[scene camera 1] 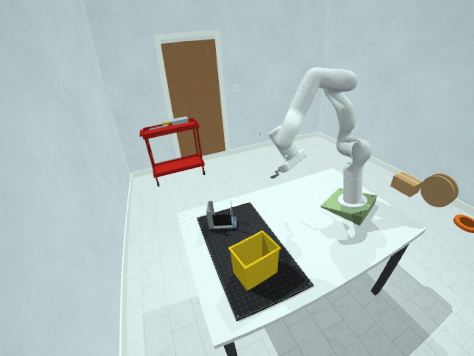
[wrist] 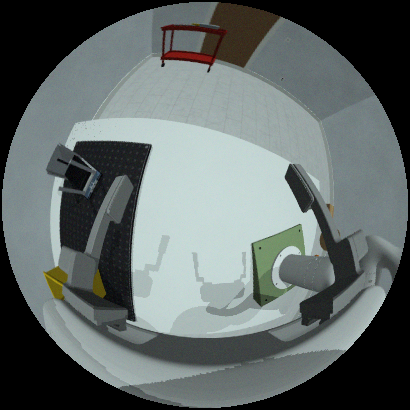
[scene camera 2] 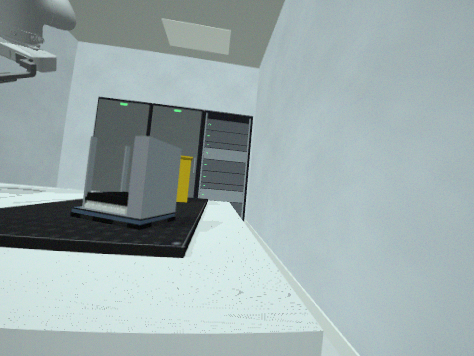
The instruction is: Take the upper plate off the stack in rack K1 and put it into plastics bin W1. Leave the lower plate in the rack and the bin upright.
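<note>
Rack K1 (scene camera 1: pixel 213 215) (scene camera 2: pixel 154 175) (wrist: pixel 58 160) is a grey holder with a tall wall and thin posts on a blue base. It stands upright at the far end of the black mat. In scene camera 2 a black plate layer (scene camera 2: pixel 107 197) lies in it above a pale layer (scene camera 2: pixel 105 206); where one plate ends is hard to tell. Bin W1 (scene camera 1: pixel 255 270) (scene camera 2: pixel 184 180) (wrist: pixel 55 282) is yellow, open-topped and upright on the mat, nearer scene camera 1. My gripper (scene camera 1: pixel 275 174) (wrist: pixel 210 192) is open and empty, high above the table and well apart from the rack and bin.
The black mat (scene camera 1: pixel 295 280) (scene camera 2: pixel 165 242) (wrist: pixel 122 155) lies on the white table (scene camera 1: pixel 295 215). My arm's green base plate (scene camera 1: pixel 360 215) (wrist: pixel 262 265) is on the table's other side. A red cart (scene camera 1: pixel 178 165) (wrist: pixel 187 57) stands beyond the table.
</note>
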